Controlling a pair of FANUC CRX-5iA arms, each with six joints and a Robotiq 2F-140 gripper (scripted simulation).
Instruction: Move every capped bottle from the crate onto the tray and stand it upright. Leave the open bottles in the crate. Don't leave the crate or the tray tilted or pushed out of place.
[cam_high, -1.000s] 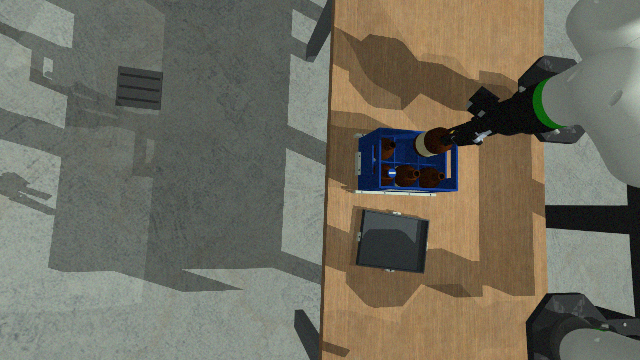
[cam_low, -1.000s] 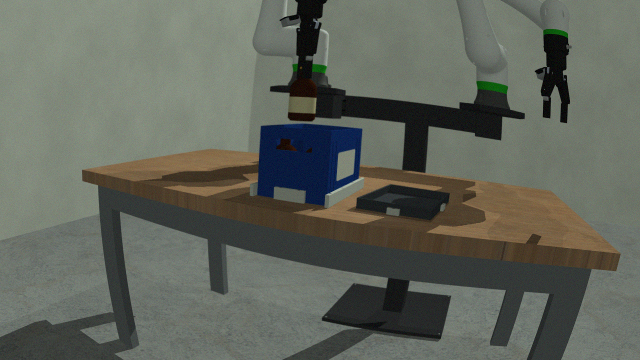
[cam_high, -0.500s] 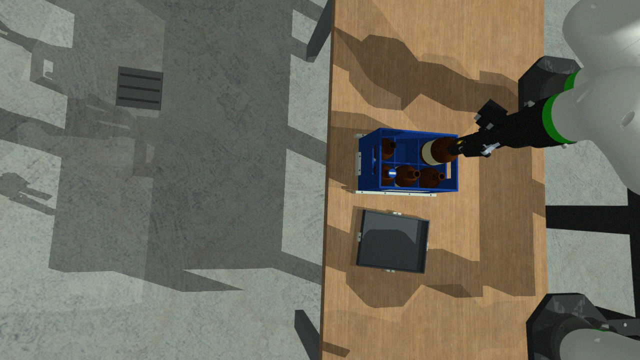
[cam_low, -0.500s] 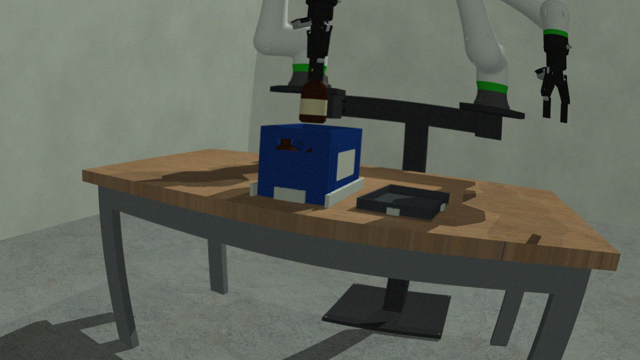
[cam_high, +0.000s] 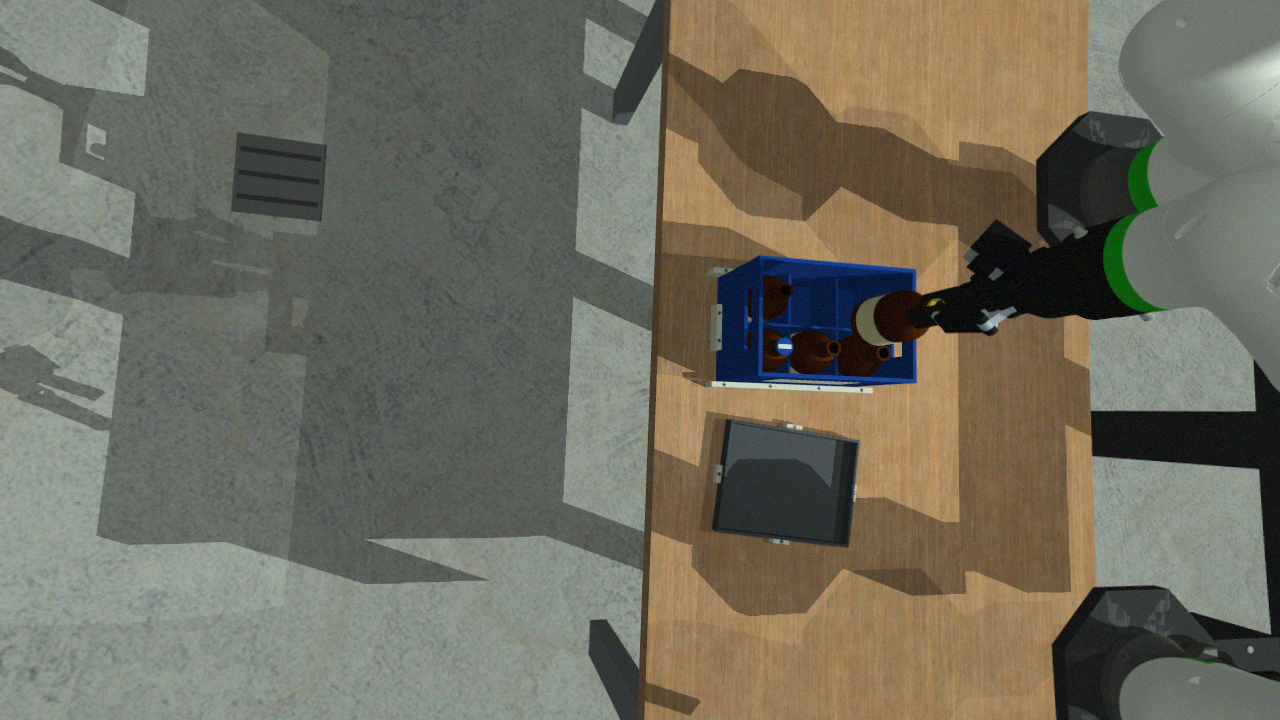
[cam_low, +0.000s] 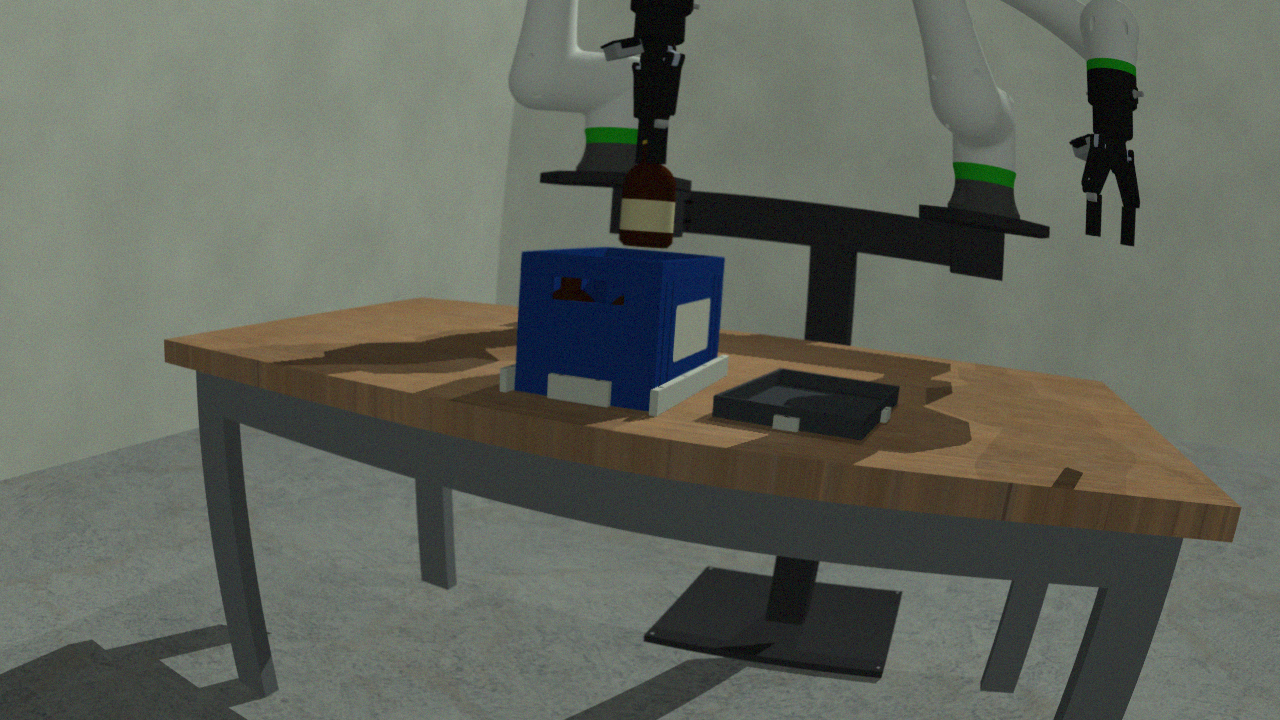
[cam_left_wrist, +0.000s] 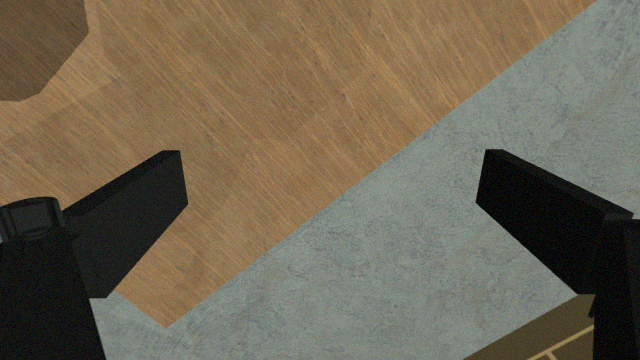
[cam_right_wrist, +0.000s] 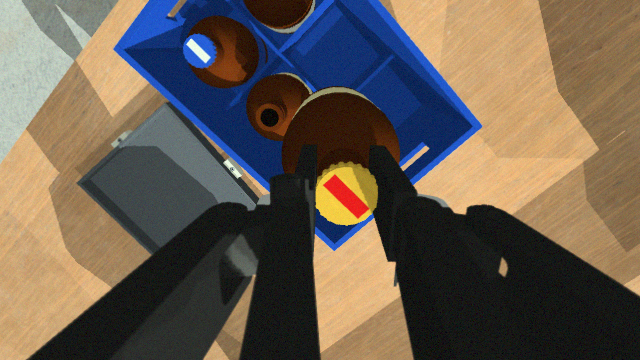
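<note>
My right hand is 70 mm above the yellow-capped bottle. Round my right hand: blue crate: 250 mm below, 40 mm ahead; blue-capped bottle: 250 mm below, 130 mm ahead, 40 mm to the left; brown bottle: 250 mm below, 130 mm ahead, 50 mm to the right.
</note>
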